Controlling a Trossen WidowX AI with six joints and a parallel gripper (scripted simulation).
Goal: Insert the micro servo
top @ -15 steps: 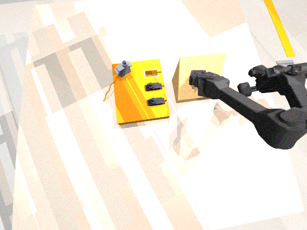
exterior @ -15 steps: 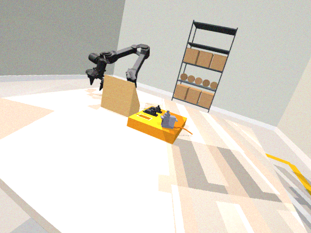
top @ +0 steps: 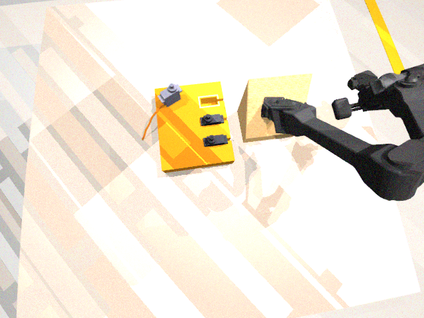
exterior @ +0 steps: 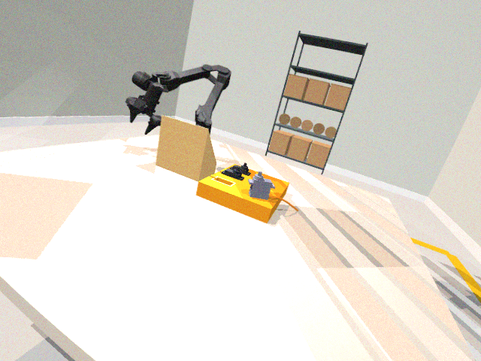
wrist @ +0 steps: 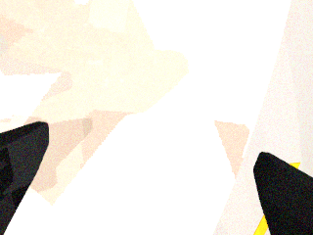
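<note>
My gripper tip is 60 cm short of the yellow deck, 7 cm above it and 1 cm to the left of it.
</note>
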